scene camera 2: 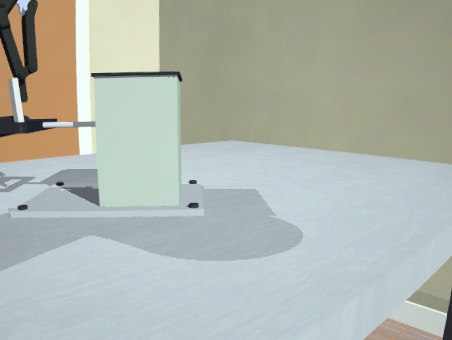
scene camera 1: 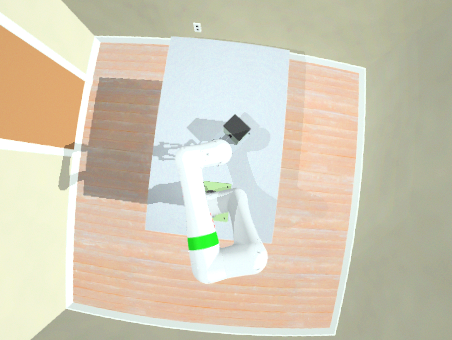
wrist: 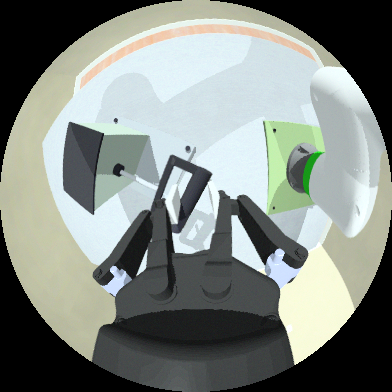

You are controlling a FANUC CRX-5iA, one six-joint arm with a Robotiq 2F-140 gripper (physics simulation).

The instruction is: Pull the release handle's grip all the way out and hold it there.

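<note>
The release handle's dark frame-shaped grip [wrist: 196, 185] [scene camera 2: 7, 127] stands out from the pale green housing [wrist: 122, 157] [scene camera 2: 139, 140] on a thin light rod [wrist: 140, 181] [scene camera 2: 59, 124]. A length of rod shows between grip and housing. My gripper [wrist: 193, 190] is shut on the grip: one white pad is inside the frame opening, the other on the outer side of its round bar. In the scene camera 2 view, one white finger pad [scene camera 2: 16, 100] stands upright against the grip at the left edge. In the scene camera 1 view the arm mostly hides the gripper and grip.
The housing has a black top [scene camera 1: 236, 128] and stands on a bolted base plate [scene camera 2: 107, 213] on the pale table [scene camera 1: 225, 75]. My arm [scene camera 1: 192, 200] reaches over the table from its green mounting plate [wrist: 276, 175] [scene camera 1: 218, 186]. Walls surround the wooden floor [scene camera 1: 115, 250].
</note>
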